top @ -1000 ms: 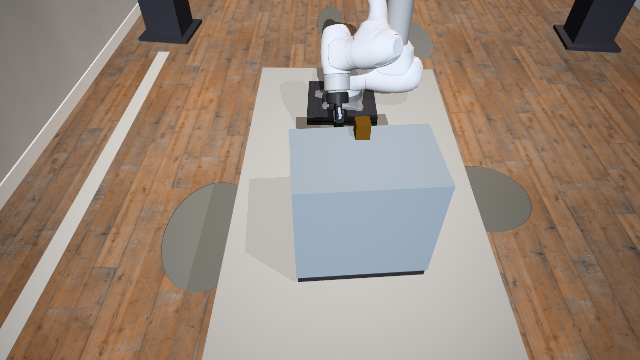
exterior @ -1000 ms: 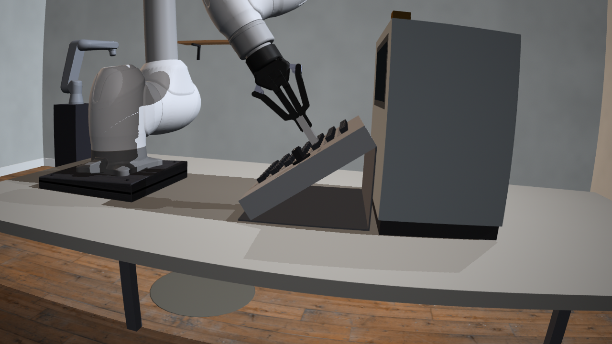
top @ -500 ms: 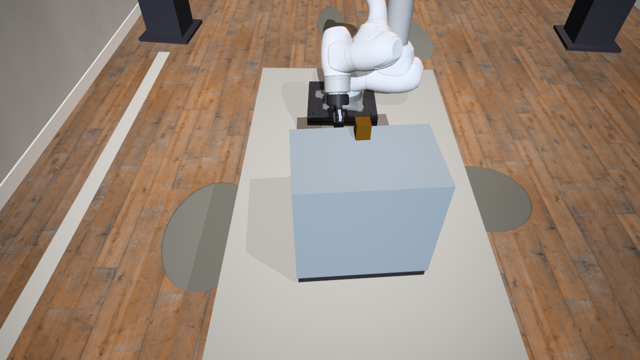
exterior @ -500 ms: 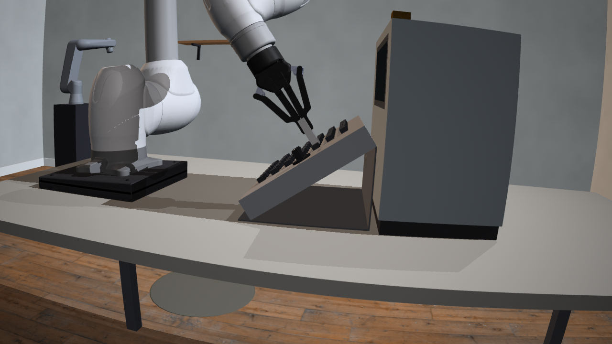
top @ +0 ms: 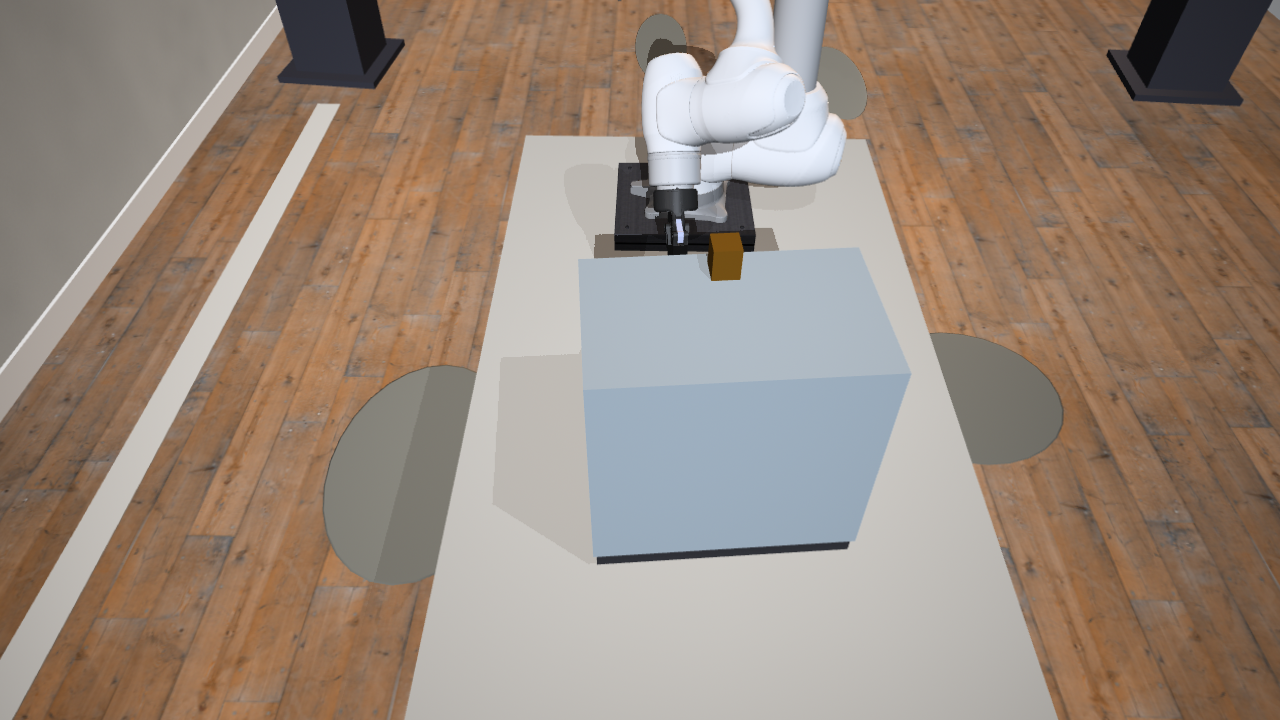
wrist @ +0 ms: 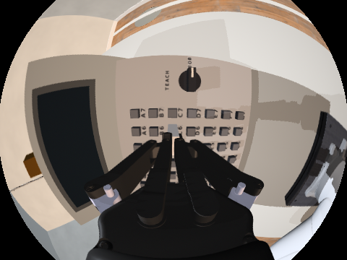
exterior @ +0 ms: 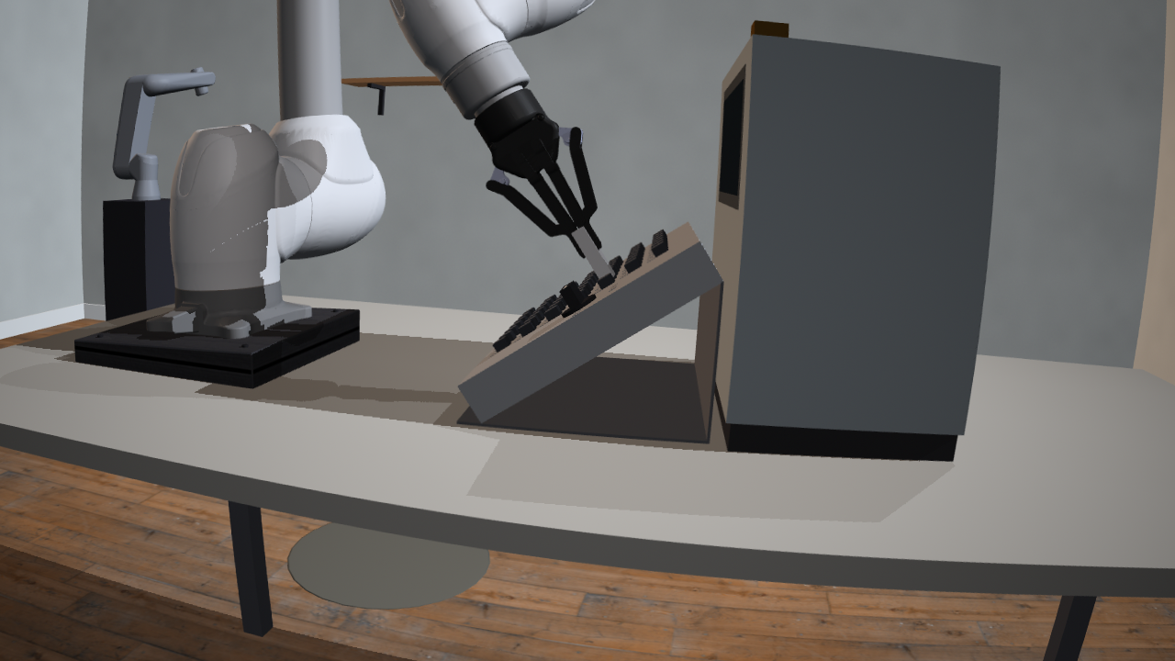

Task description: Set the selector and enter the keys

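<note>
The key lies 60 mm behind my hand, 90 mm to the left of it and 60 mm below it. Also, from my hand: black selector knob 10 mm ahead, 100 mm to the right, 40 mm below; sloped keypad panel 10 mm ahead, 20 mm to the left, 80 mm below.
</note>
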